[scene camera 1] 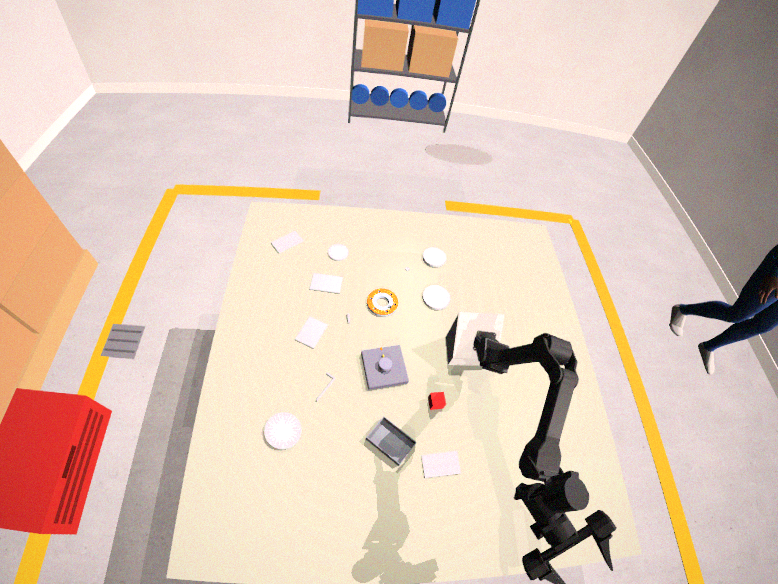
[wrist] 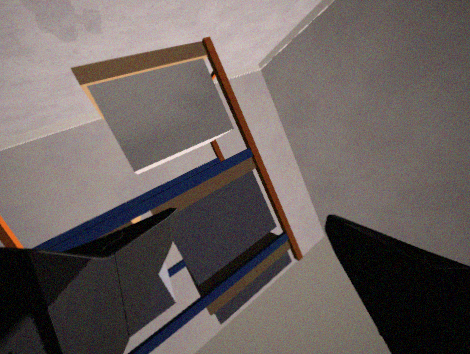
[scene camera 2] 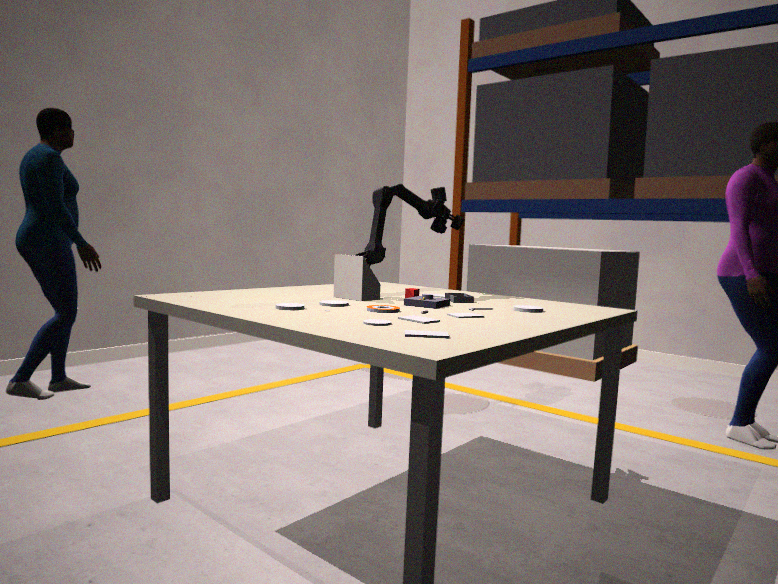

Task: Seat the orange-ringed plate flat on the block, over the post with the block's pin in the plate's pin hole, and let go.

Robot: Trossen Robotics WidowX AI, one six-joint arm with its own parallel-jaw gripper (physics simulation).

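Places are measured from the arm's base along level axes (x ahead, y left, z up), in millimetres.
Pixels of known places: gripper, fingertip midpoint: [scene camera 1: 591, 582] [wrist: 252, 218]; arm's base, link origin: [scene camera 1: 484, 341] [scene camera 2: 355, 271].
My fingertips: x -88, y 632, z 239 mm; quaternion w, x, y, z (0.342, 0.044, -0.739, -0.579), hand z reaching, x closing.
For each thing: its top centre in the pictures, then the offset to it from my fingertips. Level surfaces: height alone.
- orange-ringed plate, top centre: [scene camera 2: 383, 307] [scene camera 1: 382, 301] 405 mm ahead, 797 mm right, 326 mm down
- grey-purple square block, top centre: [scene camera 1: 385, 363] [scene camera 2: 427, 294] 386 mm ahead, 556 mm right, 298 mm down
- table with a round post, surface height: 298 mm down
- red cube, top centre: [scene camera 1: 438, 398] [scene camera 2: 412, 288] 225 mm ahead, 458 mm right, 297 mm down
- dark open tray, top centre: [scene camera 1: 391, 439] [scene camera 2: 459, 294] 356 mm ahead, 331 mm right, 312 mm down
The orange-ringed plate [scene camera 1: 370, 304] [scene camera 2: 372, 308] lies flat on the table, apart from the block. The grey-purple square block [scene camera 1: 395, 377] [scene camera 2: 426, 303] sits on the table with a round post [scene camera 1: 385, 363] standing near its middle. Small orange details, one probably the pin, show beside the post; they are too small to tell apart. My gripper [scene camera 1: 585, 575] [scene camera 2: 457, 221] [wrist: 252, 218] is open and empty, raised high above the table's near right corner in scene camera 1, far from plate and block. The plate and block do not show in the wrist view.
A red cube [scene camera 1: 437, 401] [scene camera 2: 411, 292] and a dark open tray [scene camera 1: 390, 441] [scene camera 2: 459, 297] lie near the block. White discs [scene camera 1: 436, 297] [scene camera 1: 282, 431] and flat white pieces [scene camera 1: 326, 283] [scene camera 1: 441, 464] lie around. The arm's pale base box [scene camera 1: 468, 342] [scene camera 2: 348, 276] stands right of the block in scene camera 1.
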